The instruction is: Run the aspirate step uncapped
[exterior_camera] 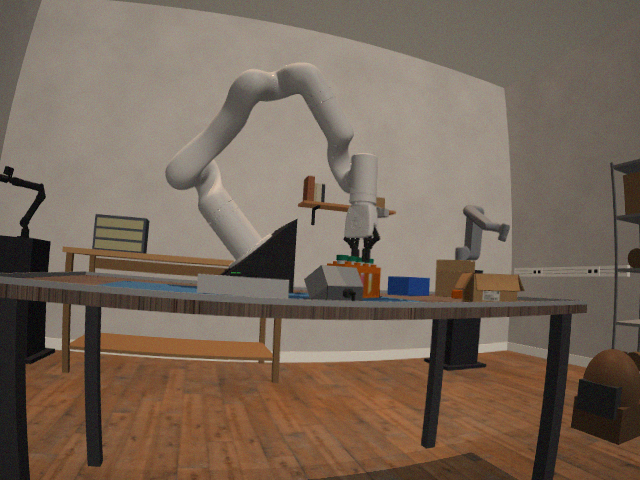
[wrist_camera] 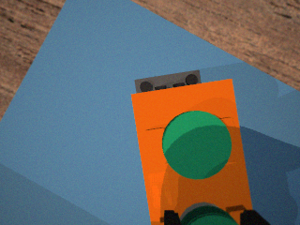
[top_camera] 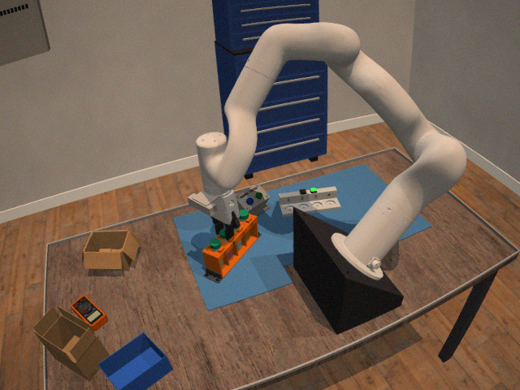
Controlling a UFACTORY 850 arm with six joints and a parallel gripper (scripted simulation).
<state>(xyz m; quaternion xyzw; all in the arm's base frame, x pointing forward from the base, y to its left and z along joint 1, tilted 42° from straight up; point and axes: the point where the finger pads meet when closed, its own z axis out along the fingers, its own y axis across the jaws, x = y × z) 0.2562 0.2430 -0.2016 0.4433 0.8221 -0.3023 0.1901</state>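
Now: the green key 21 cm ahead of my hand, 17 cm to the right of it and 6 cm below it. The rest, counted from my hand: blue key 19 cm ahead, 13 cm to the right, 6 cm below; grey key housing 22 cm ahead, 15 cm to the right, 7 cm below; blue bin 35 cm to the left, 35 cm behind, 11 cm below.
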